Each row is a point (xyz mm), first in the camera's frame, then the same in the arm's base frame.
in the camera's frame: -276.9 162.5 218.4
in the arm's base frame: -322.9 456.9 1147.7
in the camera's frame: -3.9 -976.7 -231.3
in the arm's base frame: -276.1 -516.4 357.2
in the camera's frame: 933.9 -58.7 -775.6
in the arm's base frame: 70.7 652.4 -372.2
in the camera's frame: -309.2 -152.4 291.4
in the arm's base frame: -278.5 135.1 1145.4
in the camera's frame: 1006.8 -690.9 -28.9
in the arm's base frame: 627.4 -54.2 19.4
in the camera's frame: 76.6 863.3 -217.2
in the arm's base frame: -359.6 1274.5 778.8
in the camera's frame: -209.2 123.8 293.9
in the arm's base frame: -220.6 422.8 1159.6
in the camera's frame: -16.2 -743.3 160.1
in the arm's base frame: -72.6 -352.6 730.7
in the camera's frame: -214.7 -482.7 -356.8
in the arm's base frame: -561.2 -66.1 499.0
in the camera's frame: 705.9 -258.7 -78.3
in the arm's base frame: 321.0 305.8 256.7
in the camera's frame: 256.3 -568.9 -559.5
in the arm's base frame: -298.4 -17.8 52.9
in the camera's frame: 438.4 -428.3 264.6
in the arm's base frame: 326.0 33.3 635.6
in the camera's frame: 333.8 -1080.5 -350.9
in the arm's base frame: -68.8 -526.2 47.2
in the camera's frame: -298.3 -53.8 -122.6
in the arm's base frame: -524.8 294.8 837.0
